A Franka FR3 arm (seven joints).
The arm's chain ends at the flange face. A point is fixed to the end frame.
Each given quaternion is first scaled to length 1.
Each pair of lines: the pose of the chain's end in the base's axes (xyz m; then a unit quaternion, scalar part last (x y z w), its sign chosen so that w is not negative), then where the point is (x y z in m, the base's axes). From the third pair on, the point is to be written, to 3 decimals.
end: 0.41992 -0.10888 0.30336 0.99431 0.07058 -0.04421 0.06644
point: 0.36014 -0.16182 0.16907
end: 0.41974 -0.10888 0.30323 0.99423 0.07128 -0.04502 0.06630
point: 0.35980 -0.16187 0.16903
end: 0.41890 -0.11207 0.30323 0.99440 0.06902 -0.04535 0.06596
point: 0.359 -0.165 0.169
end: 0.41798 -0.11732 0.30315 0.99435 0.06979 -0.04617 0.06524
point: 0.358 -0.170 0.169
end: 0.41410 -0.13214 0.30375 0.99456 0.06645 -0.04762 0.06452
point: 0.353 -0.184 0.170
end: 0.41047 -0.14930 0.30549 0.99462 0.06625 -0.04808 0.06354
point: 0.349 -0.201 0.171
